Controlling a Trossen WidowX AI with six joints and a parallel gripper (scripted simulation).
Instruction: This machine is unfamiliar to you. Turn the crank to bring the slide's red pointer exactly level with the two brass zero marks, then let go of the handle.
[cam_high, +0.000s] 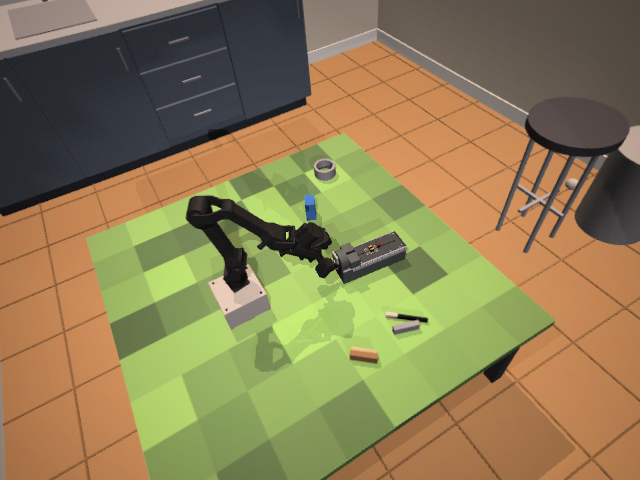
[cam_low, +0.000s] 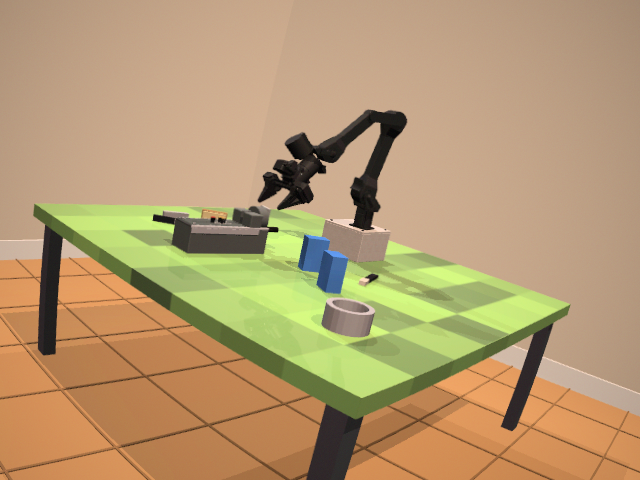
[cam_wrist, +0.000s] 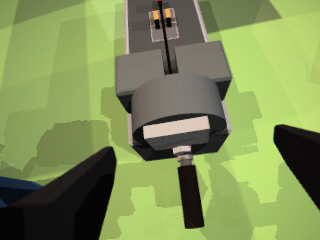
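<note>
Now: gripper tip 2 cm past the crank handle, 1 cm to the right of it and 7 cm above it. The rest, counted from my gripper tip: grey bar 4 cm ahead, 32 cm to the right, 11 cm below; then wooden block 13 cm behind, 30 cm to the right, 11 cm below; then red pointer 18 cm ahead, 5 cm to the right, 5 cm below.
</note>
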